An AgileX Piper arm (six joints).
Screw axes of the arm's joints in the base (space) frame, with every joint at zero. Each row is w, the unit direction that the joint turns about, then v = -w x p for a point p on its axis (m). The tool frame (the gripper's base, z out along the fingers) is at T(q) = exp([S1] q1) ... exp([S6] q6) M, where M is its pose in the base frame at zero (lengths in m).
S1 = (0, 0, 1, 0, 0, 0)
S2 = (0, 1, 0, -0.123, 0, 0)
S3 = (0, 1, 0, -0.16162, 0, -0.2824)
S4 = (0.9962, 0, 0.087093, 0, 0.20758, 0)
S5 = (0, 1, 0, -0.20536, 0, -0.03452)
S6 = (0.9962, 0, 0.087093, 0, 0.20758, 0)
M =
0.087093 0 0.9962 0.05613
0 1 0 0
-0.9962 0 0.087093 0.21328
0 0 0 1
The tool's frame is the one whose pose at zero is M.
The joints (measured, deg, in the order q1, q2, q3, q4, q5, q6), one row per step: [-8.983 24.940 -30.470 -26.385 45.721 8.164]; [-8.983 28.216 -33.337 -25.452 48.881 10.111]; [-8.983 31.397 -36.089 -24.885 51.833 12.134]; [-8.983 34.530 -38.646 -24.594 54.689 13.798]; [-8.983 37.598 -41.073 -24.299 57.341 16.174]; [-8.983 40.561 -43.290 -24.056 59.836 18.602]
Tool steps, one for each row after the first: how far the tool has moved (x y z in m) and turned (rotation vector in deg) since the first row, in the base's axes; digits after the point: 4 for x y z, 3 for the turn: [0.0062 -0.0015 0.0071 3.072 2.172 -2.221]; [0.0127 -0.0032 0.0137 5.717 4.212 -4.533]; [0.0196 -0.0051 0.0192 7.755 6.505 -6.737]; [0.0268 -0.0068 0.0240 10.162 8.361 -9.338]; [0.0343 -0.0086 0.0277 12.427 10.154 -12.009]
